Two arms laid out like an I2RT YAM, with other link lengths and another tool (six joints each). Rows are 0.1 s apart.
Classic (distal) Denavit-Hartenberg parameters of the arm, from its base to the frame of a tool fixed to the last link. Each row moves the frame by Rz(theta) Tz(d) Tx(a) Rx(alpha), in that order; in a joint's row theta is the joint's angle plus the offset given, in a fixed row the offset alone. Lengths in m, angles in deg.
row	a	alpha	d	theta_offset
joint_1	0.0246	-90	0.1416	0
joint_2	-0.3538	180	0	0
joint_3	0.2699	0	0	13.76
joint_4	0.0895	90	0.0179	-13.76
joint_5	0	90	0.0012	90
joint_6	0.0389	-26.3	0.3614	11
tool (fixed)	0	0	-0.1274	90
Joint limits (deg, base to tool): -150..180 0..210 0..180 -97..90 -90..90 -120..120
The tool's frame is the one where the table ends.
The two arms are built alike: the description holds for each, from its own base.
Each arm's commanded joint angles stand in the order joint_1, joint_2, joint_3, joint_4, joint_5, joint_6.
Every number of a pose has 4 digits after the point. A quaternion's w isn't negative.
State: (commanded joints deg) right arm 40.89 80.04 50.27 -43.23 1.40 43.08; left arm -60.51 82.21 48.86 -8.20 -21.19 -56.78
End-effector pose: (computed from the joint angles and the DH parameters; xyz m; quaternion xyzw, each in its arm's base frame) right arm 0.3033 0.1403 0.0954 -0.0894 -0.9812 -0.1244 0.1175; left arm 0.3244 -0.4031 0.2420 0.0896 0.9607 -0.2072 0.1618
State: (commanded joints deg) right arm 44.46 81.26 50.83 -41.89 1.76 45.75; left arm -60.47 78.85 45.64 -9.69 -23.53 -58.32
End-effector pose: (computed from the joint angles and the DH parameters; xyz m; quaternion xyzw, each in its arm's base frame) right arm 0.3002 0.1629 0.0944 -0.0804 -0.9812 -0.1308 0.1170; left arm 0.3202 -0.3732 0.2359 0.0681 0.9641 -0.1955 0.1666
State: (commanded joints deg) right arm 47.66 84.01 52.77 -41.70 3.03 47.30; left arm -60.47 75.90 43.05 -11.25 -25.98 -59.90
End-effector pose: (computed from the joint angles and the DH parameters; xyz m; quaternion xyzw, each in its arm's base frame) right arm 0.3013 0.1831 0.0930 -0.0697 -0.9832 -0.1217 0.1166; left arm 0.3173 -0.3459 0.2316 0.0465 0.9663 -0.1846 0.1732
